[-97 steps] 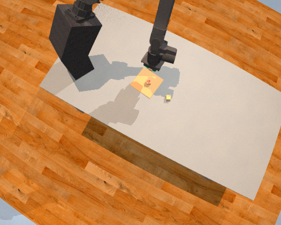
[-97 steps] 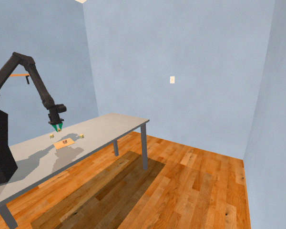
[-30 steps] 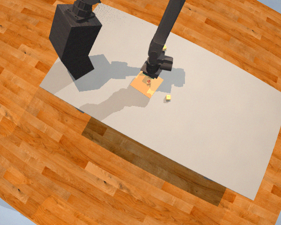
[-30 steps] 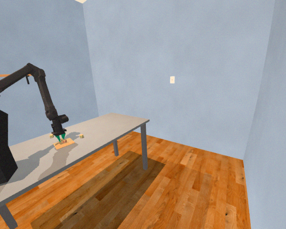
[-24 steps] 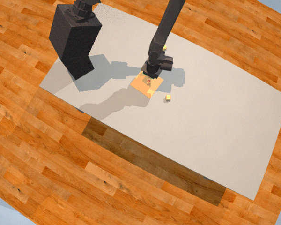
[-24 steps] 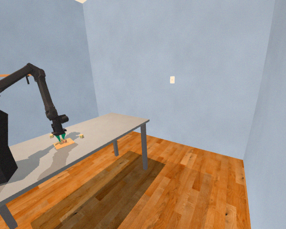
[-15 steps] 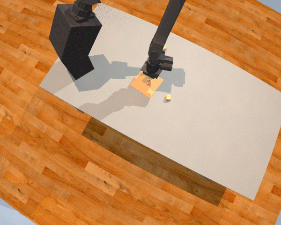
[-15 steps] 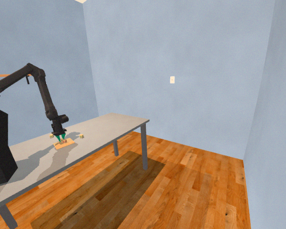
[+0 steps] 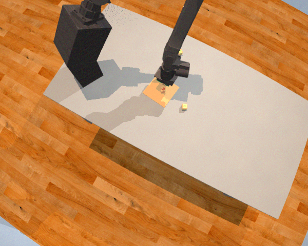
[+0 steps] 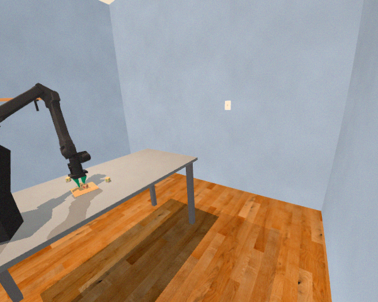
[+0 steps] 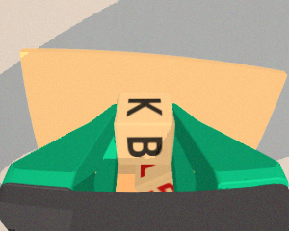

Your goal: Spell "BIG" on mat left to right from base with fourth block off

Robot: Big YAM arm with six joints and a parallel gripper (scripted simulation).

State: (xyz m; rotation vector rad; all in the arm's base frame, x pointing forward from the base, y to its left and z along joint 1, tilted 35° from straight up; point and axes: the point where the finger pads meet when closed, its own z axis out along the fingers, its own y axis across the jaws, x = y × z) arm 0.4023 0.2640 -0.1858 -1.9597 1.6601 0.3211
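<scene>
My hand is 40 mm to the left of the mat, 20 mm above it and 10 mm short of it. Round my hand: block (200 mm to the left, 70 mm behind).
</scene>
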